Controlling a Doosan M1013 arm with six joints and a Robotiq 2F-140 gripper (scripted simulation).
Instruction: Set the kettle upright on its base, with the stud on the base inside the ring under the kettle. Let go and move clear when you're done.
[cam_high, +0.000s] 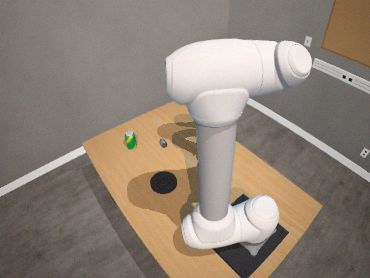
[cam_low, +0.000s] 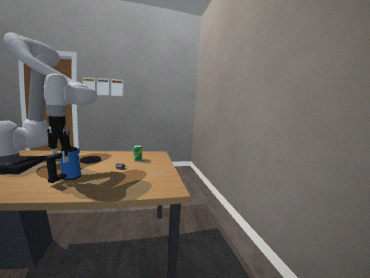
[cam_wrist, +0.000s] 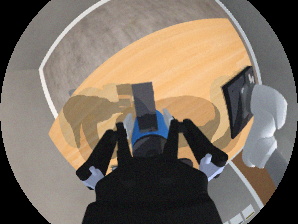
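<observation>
Right now the blue kettle is 50 mm below my hand, 20 mm to the left of it and 10 mm ahead of it. Round my hand: round black base 360 mm to the left, 130 mm below, 50 mm ahead; then green can 420 mm ahead, 340 mm to the left, 80 mm below.
</observation>
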